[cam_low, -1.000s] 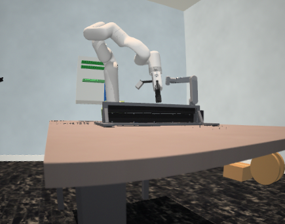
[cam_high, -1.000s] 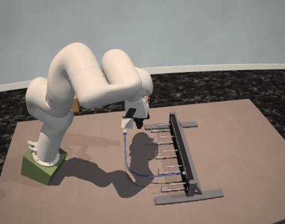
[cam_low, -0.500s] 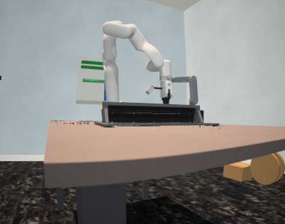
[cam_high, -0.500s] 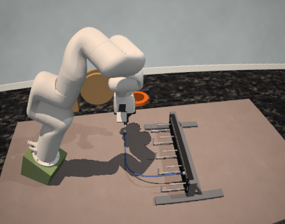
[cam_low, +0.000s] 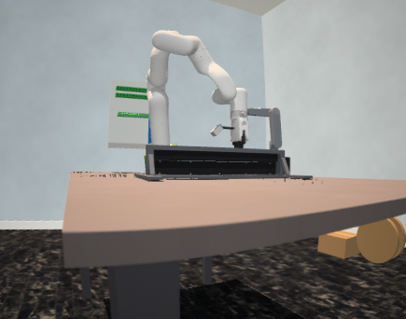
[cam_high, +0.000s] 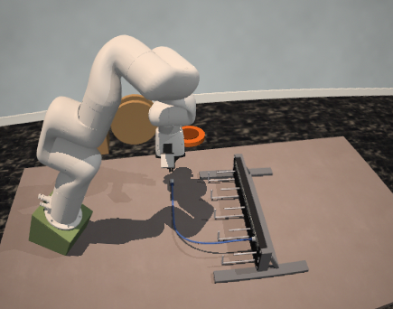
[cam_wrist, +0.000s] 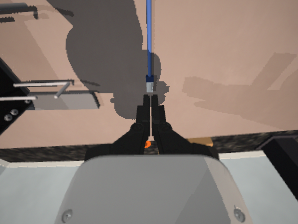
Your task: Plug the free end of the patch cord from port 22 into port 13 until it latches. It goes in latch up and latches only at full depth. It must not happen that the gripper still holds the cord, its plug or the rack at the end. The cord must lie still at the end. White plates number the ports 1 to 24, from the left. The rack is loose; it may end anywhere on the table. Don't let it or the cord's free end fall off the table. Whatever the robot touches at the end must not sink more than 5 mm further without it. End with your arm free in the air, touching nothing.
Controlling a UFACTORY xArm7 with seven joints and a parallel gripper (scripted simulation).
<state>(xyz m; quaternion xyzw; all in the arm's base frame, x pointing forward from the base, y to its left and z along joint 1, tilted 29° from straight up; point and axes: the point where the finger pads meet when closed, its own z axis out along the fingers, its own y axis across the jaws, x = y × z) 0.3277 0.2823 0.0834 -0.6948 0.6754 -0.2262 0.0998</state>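
The cord plug is 9 cm below my hand and 2 cm to the left of it.
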